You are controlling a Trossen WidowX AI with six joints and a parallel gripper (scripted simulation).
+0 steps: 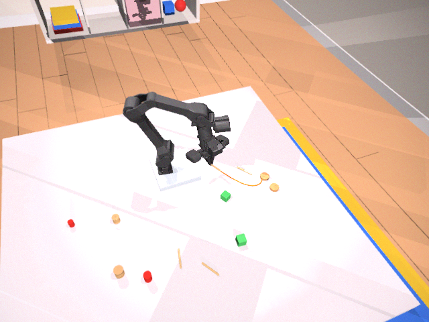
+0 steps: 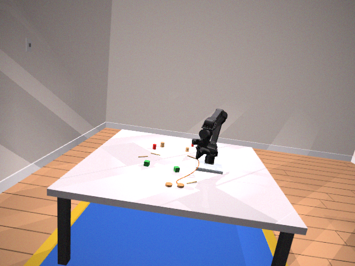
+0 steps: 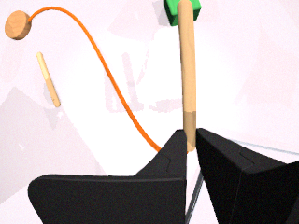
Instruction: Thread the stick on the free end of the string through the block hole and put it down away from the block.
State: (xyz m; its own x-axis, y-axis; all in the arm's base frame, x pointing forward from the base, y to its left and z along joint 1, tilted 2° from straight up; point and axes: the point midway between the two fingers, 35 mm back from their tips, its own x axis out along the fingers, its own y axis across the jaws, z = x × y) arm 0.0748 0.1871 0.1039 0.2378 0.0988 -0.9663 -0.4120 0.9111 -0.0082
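My gripper tip is now 120 mm short of the green block, 40 mm to the right of it and 80 mm above it.
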